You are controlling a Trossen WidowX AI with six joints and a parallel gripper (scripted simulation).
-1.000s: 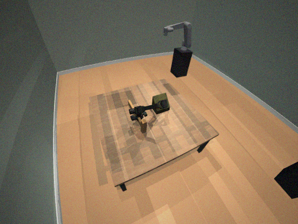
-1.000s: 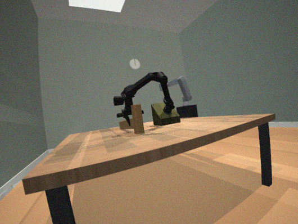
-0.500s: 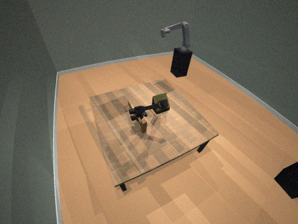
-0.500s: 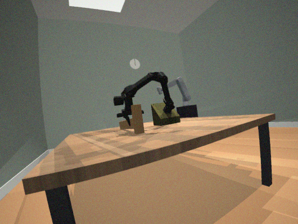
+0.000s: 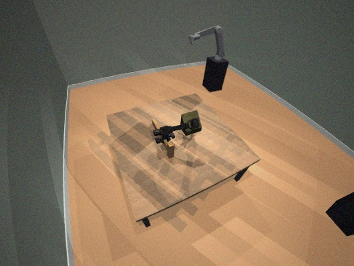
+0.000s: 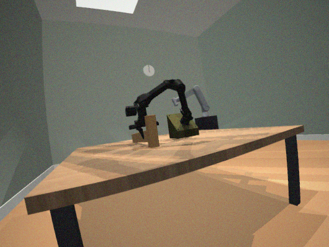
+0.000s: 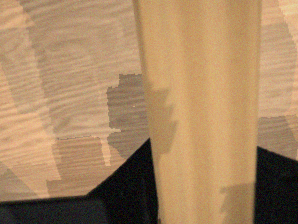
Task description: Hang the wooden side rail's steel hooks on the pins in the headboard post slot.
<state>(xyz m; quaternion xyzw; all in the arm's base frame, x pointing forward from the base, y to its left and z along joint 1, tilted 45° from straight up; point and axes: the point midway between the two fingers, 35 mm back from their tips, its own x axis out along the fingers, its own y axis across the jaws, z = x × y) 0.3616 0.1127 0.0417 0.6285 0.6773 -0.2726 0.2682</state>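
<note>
My gripper tip is now 120 mm to the right of the headboard post and 40 mm below it.
</note>
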